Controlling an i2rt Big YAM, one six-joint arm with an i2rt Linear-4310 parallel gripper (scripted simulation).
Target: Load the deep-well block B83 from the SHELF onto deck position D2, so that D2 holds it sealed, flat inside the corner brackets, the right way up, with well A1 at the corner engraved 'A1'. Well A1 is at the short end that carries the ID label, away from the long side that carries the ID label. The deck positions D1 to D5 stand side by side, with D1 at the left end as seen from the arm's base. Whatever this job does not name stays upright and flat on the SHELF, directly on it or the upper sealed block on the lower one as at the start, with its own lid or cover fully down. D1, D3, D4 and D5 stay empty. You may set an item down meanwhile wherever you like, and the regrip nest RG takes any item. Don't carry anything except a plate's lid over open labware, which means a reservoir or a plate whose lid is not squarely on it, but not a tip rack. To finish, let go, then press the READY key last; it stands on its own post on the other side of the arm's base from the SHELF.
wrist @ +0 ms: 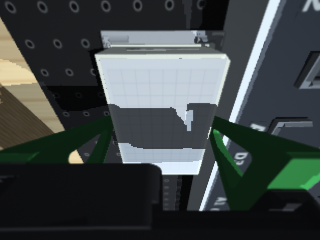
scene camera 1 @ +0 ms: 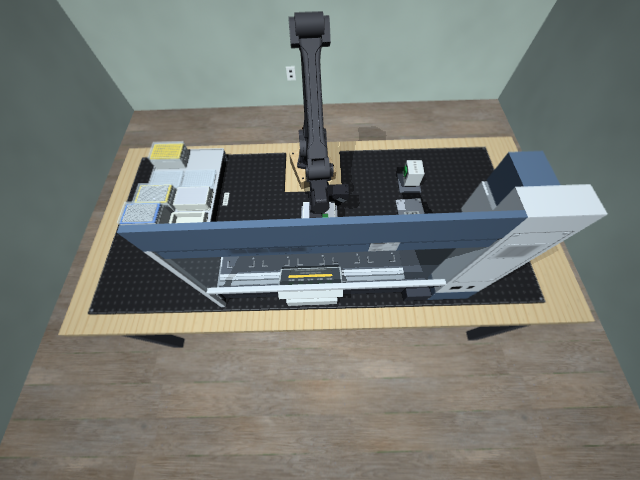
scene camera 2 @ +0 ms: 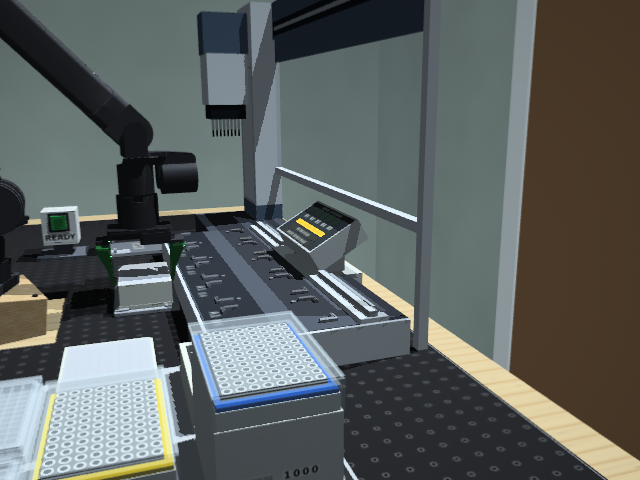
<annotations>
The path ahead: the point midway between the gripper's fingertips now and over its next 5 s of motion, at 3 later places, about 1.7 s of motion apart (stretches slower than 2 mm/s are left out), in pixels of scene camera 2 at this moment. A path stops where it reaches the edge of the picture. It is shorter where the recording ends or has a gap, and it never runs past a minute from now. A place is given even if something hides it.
My gripper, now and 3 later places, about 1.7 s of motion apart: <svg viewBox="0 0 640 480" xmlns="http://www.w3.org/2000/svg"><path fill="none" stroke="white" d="M143 282L139 241L135 199L134 171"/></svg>
</annotations>
